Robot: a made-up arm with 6 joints.
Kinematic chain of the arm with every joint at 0, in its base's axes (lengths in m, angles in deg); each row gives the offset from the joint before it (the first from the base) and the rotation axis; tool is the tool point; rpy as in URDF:
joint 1: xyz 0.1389 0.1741 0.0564 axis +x
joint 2: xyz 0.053 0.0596 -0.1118 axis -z
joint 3: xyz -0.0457 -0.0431 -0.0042 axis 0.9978 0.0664 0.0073
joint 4: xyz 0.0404 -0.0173 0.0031 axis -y
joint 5: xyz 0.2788 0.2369 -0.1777 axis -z
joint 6: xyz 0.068 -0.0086 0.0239 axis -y
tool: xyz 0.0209 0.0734 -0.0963 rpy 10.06 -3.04 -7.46
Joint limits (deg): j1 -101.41..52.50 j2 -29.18..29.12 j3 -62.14..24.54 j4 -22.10..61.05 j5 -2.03..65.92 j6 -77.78..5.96
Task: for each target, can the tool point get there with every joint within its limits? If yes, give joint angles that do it. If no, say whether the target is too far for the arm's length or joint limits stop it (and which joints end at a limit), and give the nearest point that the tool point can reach.
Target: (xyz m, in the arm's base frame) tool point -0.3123 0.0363 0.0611
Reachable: no: joint limits stop it (at a limit: joint 1, joint 2, joint 3, joint 4, joint 5, joint 6) | nearest point 0.1625 -0.1566 -0.3065 | short by 0.631 m
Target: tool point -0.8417 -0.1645 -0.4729
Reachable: no: too far | nearest point 0.1609 -0.1057 -0.3810 | short by 1.008 m
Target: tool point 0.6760 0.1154 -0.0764
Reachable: yes | joints -85.39 15.76 8.42 35.44 25.98 -7.09
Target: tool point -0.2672 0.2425 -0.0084
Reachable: no: joint limits stop it (at a limit: joint 2, joint 3, joint 4, joint 5, joint 6) | nearest point 0.1625 0.5305 -0.2813 | short by 0.585 m
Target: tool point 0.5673 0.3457 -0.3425
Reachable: yes | joints -1.46 3.56 -15.62 3.67 23.90 -21.94
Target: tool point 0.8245 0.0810 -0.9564
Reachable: no: too far | nearest point 0.5078 0.1233 -0.4959 | short by 0.561 m
